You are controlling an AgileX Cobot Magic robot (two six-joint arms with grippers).
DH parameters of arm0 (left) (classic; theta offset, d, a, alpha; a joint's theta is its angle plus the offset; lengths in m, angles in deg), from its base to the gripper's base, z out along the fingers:
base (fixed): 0 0 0 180
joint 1: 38.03 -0.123 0 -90
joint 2: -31.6 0 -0.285 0
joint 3: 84.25 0 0.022 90
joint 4: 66.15 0.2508 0 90
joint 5: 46.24 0 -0.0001 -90
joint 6: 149.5 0.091 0 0
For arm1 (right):
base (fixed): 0 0 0 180
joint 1: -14.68 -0.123 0 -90
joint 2: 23.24 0 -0.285 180
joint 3: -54.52 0 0.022 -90
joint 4: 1.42 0.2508 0 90
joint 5: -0.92 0 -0.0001 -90
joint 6: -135.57 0.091 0 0
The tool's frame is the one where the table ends.
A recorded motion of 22 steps. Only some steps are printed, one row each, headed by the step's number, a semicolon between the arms.
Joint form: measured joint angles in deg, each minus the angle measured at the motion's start. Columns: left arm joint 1, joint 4, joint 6, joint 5, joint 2, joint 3; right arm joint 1, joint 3, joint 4, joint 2, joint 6, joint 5.
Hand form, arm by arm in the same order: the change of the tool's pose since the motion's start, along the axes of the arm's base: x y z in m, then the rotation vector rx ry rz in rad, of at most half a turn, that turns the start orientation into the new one. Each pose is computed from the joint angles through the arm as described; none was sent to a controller.
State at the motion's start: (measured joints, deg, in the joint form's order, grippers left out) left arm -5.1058 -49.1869 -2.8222 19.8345 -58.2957 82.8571; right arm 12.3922 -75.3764 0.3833 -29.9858 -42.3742 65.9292
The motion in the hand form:
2: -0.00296 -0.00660 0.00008 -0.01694 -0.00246 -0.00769; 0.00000 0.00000 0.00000 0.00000 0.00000 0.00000
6: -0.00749 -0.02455 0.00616 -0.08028 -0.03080 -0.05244; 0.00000 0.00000 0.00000 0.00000 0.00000 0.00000
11: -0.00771 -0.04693 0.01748 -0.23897 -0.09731 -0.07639; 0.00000 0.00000 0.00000 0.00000 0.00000 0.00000
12: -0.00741 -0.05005 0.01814 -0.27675 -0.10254 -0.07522; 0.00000 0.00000 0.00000 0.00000 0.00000 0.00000
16: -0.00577 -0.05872 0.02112 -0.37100 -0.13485 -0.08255; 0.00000 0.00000 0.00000 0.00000 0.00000 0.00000
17: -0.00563 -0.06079 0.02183 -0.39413 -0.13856 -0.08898; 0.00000 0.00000 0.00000 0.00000 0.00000 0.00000
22: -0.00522 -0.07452 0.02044 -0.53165 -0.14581 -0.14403; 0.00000 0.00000 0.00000 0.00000 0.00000 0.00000
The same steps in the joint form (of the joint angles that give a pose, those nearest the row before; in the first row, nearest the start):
2: 1.36 -0.52 -0.96 -0.38 0.00 0.04; 0.00 0.00 0.00 0.00 0.00 0.00
6: 4.41 -2.27 -1.68 -2.45 0.00 1.31; 0.00 0.00 0.00 0.00 0.00 0.00
11: 6.64 -6.48 -3.27 -8.94 0.00 3.22; 0.00 0.00 0.00 0.00 0.00 0.00
12: 6.64 -7.99 -3.28 -10.52 0.00 3.22; 0.00 0.00 0.00 0.00 0.00 0.00
16: 6.86 -11.11 -3.11 -15.36 0.00 3.22; 0.00 0.00 0.00 0.00 0.00 0.00
17: 6.86 -12.26 -2.52 -16.42 0.00 3.22; 0.00 0.00 0.00 0.00 0.00 0.00
22: 6.86 -21.23 3.63 -23.34 -0.48 2.29; 0.00 0.00 0.00 0.00 0.00 0.00

